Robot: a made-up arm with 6 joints.
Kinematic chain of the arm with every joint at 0, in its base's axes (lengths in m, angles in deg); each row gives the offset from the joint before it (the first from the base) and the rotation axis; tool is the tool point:
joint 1: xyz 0 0 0.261 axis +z
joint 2: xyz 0 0 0 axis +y
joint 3: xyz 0 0 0.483 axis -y
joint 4: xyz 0 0 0 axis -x
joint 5: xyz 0.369 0 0 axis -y
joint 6: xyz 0 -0.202 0 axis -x
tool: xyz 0 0 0
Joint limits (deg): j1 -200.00..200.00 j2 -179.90..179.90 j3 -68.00..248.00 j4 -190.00..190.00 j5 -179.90..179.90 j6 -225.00..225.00
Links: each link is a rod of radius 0.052 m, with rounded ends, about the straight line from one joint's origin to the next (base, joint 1, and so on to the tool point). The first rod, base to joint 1, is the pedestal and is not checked.
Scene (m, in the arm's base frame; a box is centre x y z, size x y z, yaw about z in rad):
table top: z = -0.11
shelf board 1: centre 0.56 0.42 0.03 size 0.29 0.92 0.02 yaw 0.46
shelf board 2: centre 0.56 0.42 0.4 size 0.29 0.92 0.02 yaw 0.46
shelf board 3: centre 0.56 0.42 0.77 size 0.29 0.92 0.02 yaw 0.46
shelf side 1: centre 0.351 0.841 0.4 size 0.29 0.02 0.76 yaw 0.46
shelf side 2: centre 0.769 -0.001 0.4 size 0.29 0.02 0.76 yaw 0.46
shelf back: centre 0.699 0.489 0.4 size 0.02 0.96 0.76 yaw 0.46
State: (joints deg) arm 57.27 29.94 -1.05 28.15 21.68 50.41
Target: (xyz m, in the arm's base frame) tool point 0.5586 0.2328 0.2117
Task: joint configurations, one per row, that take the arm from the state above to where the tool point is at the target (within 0.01 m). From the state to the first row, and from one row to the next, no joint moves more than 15 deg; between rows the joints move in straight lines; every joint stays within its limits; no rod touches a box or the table.
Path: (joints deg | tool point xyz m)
1: 64.94 20.27 -12.37 23.95 21.68 50.41 | 0.3885 0.3949 0.5841
2: 72.60 10.59 -23.69 19.75 21.68 50.41 | 0.3106 0.3555 0.5843
3: 80.27 0.92 -35.01 15.55 21.68 50.41 | 0.2490 0.3006 0.5713
4: 73.30 12.91 -38.52 12.39 21.68 50.41 | 0.2958 0.2995 0.4703
5: 66.33 24.90 -42.04 9.23 21.68 50.41 | 0.3342 0.2659 0.3723
6: 59.37 36.90 -45.55 6.08 21.68 50.41 | 0.3561 0.2072 0.2843
7: 52.40 48.89 -49.06 2.92 21.68 50.41 | 0.3570 0.1329 0.2117
8: 48.58 50.80 -38.38 8.50 21.68 50.41 | 0.4207 0.1749 0.1977
9: 44.77 52.72 -27.70 14.07 21.68 50.41 | 0.4888 0.2089 0.1979
10: 40.95 54.63 -17.02 19.64 21.68 50.41 | 0.5586 0.2328 0.2117

